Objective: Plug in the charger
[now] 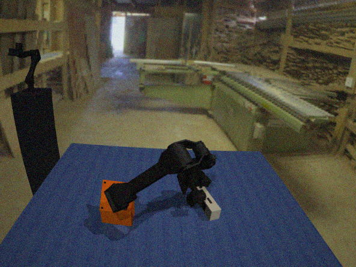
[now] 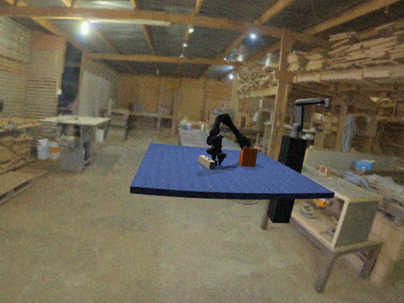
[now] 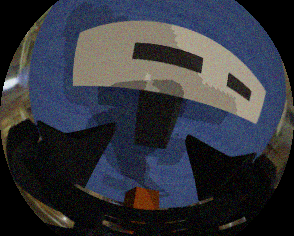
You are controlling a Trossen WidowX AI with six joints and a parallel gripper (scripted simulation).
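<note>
The black two-prong charger is 4 cm ahead of my gripper tip, 2 cm to the left of it and 1 cm above it.
</note>
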